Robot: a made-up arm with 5 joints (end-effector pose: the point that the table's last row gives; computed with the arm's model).
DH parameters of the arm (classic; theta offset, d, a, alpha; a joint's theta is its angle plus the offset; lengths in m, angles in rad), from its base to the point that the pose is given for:
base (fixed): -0.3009 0 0.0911 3.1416
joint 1: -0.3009 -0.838 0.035 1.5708
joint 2: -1.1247 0 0.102 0
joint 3: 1.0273 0 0.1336 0
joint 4: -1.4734 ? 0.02 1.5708
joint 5: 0 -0.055 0.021 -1.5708
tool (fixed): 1.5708 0.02 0 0
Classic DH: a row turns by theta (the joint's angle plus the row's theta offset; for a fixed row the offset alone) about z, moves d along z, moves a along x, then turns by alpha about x.
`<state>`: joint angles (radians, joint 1 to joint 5).
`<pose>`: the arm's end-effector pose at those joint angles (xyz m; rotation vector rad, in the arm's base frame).
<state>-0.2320 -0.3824 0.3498 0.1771 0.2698</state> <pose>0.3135 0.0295 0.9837 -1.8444 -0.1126 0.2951</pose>
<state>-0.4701 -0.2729 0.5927 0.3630 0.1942</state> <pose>0.3080 0.0872 0.9028 -1.8141 0.0894 0.9364</pose>
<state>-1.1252 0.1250 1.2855 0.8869 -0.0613</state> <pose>0.1414 0.0791 0.7255 1.7693 -1.2328 -2.0562</pose>
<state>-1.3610 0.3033 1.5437 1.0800 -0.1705</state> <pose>0.1003 0.0073 0.7264 1.3852 -1.4256 -1.4306</pose>
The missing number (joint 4, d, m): -0.022
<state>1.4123 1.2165 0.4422 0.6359 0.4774</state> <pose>0.1118 -0.1481 0.6343 0.0912 1.3273 1.0239</pose>
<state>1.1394 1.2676 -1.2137 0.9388 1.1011</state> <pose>0.2216 -0.3055 0.7896 -1.6536 1.3887 0.7002</pose>
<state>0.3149 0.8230 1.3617 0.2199 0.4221</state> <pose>0.1327 -0.0368 0.6922 -0.5773 1.4430 1.9561</pose>
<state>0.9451 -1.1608 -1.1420 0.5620 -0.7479</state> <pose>-0.0406 0.1127 1.0512 -1.3961 -1.2896 -1.3774</pose>
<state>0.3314 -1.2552 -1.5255 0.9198 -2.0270</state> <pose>-0.1287 -0.0053 0.9877 0.0102 -1.8347 0.1918</pose>
